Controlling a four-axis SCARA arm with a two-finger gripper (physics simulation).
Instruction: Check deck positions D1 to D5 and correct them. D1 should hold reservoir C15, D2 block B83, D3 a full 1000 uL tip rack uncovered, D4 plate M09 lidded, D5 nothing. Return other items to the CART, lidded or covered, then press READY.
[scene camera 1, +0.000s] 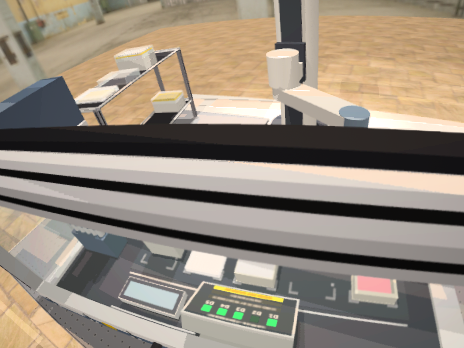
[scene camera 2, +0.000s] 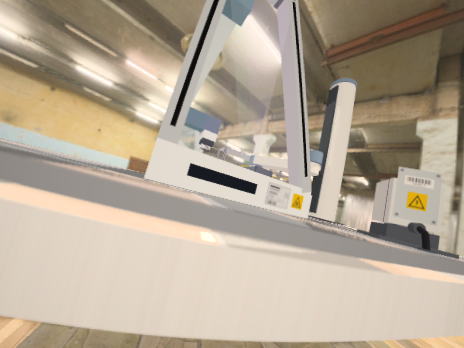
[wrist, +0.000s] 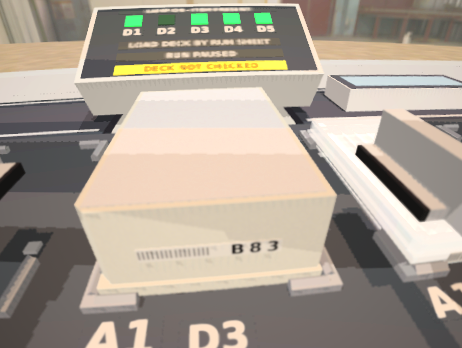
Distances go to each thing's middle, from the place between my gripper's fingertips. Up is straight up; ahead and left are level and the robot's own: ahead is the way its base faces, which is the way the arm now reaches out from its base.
I see the trough (wrist: 351, 92) 21 cm ahead of my hand, 18 cm to the right of it and 4 cm below it. From my hand the other things lie so: white box with green button (scene camera 2: 382, 187) (52 cm to the left, 25 cm behind, 5 cm below).
